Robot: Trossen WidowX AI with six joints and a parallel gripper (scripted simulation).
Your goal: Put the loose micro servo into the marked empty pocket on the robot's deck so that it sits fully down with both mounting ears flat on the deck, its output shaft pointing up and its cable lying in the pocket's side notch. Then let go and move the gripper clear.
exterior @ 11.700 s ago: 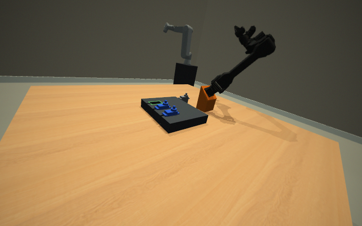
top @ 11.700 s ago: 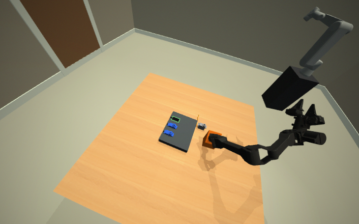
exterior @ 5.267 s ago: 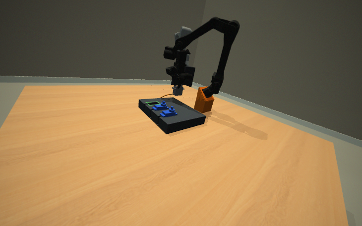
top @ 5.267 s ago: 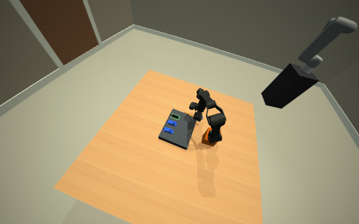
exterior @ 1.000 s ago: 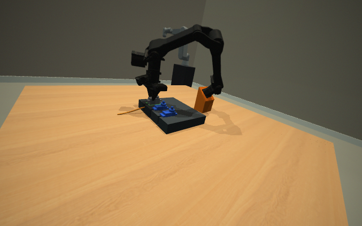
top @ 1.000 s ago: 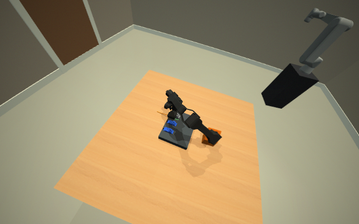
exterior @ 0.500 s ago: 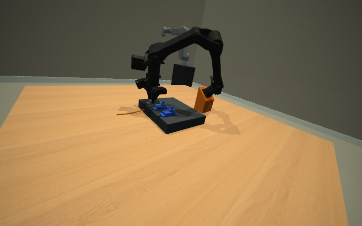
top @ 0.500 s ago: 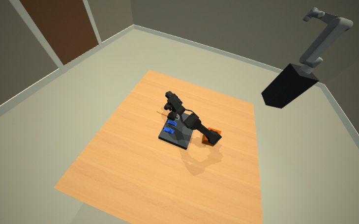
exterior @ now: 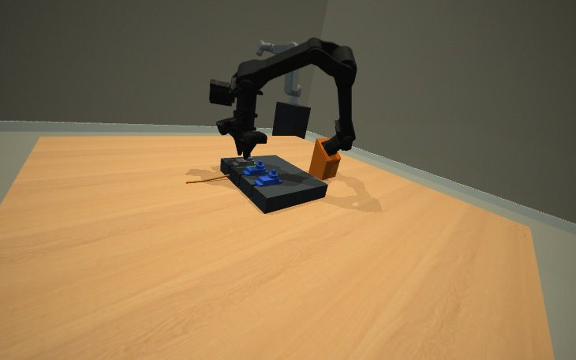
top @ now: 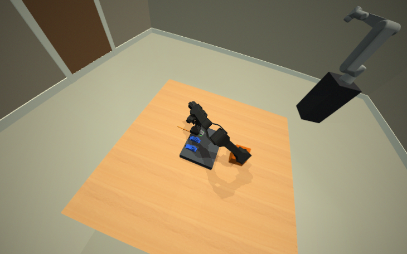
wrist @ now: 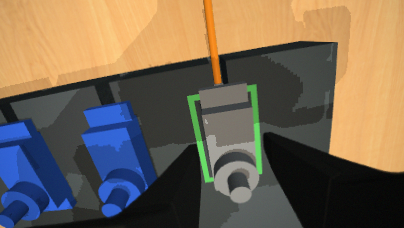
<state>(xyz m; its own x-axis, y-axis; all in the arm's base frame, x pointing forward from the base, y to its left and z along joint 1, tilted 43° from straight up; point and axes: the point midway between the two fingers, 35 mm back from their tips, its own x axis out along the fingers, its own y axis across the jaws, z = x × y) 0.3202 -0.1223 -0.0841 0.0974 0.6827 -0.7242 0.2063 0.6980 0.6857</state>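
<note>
The dark deck is 100 mm behind my gripper tip, 100 mm to the left of it and 50 mm below it.
</note>
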